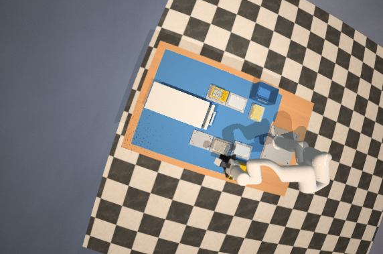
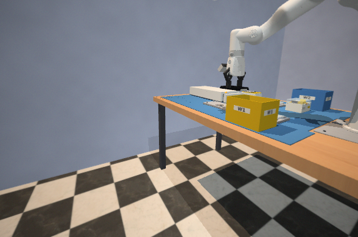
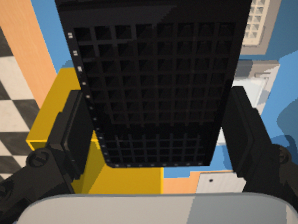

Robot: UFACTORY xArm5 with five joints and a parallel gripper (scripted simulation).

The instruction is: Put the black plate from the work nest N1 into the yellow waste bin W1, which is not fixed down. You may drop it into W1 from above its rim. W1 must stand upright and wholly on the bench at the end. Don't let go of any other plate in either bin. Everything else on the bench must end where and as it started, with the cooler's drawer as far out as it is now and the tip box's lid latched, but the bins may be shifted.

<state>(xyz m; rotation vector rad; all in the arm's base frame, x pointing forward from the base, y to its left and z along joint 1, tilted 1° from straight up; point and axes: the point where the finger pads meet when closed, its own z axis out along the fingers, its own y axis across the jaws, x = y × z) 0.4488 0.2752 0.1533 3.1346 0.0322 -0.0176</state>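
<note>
My hand is 16 cm past the yellow waste bin W1, 12 cm above it and 6 cm to the right of it. From my hand the other things lie so: drawer: 33 cm ahead, 26 cm to the right, 13 cm below; then black plate: 1 cm below; then white plate: 14 cm below, 7 cm to the right, 3 cm ahead.
</note>
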